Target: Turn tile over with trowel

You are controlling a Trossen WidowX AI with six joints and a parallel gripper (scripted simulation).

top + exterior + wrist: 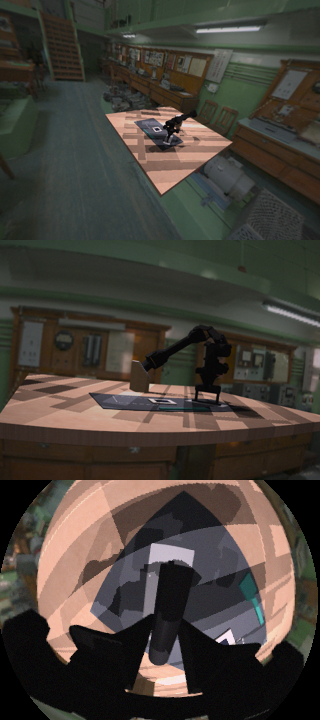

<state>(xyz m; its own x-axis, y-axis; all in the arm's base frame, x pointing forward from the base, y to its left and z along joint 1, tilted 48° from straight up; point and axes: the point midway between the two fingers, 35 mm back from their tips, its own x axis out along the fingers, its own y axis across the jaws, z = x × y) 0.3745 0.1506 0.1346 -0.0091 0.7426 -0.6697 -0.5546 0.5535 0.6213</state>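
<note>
Right now my gripper tip is 200 mm to the left of the dark mat, 80 mm above it and 30 mm short of it. From my gripper tip the other things lie so: tile 230 mm to the right, 60 mm below, 10 mm ahead; teal trowel 180 mm to the right, 160 mm ahead, 60 mm below.
</note>
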